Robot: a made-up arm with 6 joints. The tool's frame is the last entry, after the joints.
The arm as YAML. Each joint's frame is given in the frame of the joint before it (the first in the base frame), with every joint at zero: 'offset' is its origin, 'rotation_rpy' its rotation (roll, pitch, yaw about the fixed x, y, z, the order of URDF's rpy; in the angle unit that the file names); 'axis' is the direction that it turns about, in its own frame. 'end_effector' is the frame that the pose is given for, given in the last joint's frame.
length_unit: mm
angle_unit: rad
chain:
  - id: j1
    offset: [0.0, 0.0, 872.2]
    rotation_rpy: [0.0, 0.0, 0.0]
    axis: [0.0, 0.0, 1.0]
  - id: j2
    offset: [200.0, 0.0, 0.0]
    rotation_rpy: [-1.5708, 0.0, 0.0]
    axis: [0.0, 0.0, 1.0]
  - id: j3
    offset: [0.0, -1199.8, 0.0]
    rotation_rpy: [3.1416, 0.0, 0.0]
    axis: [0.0, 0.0, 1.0]
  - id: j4
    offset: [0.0, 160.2, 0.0]
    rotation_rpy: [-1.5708, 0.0, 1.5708]
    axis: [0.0, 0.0, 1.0]
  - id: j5
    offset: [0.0, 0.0, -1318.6]
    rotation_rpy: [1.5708, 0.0, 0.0]
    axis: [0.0, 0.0, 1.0]
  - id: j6
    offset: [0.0, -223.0, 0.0]
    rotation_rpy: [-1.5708, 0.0, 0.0]
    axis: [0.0, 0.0, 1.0]
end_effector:
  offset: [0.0, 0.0, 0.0]
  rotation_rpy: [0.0, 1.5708, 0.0]
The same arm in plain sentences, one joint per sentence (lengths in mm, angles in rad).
The arm has six revolute joints in a row. What follows holds with every joint at zero, and every direction is one of the base frame's.
Joint 1 sits 872.2 mm along +z from the base frame's origin and turns about +z.
Joint 2 sits 200 mm along +x from joint 1 and turns about +y.
Joint 3 sits 1199.8 mm along +z from joint 2 and turns about -y.
Joint 4 sits 160.2 mm along +z from joint 3 and turns about -x.
Joint 5 sits 1318.6 mm along +x from joint 4 and turns about -y.
Joint 6 sits 223 mm along +x from joint 5 and turns about -x.
The tool frame, which is the frame that the pose is given for, sits at the same point as joint 6; its axes are the base frame's turned by roll 0, pitch 0 and yaw 0 rad (as in URDF: about the fixed x, then y, then z).

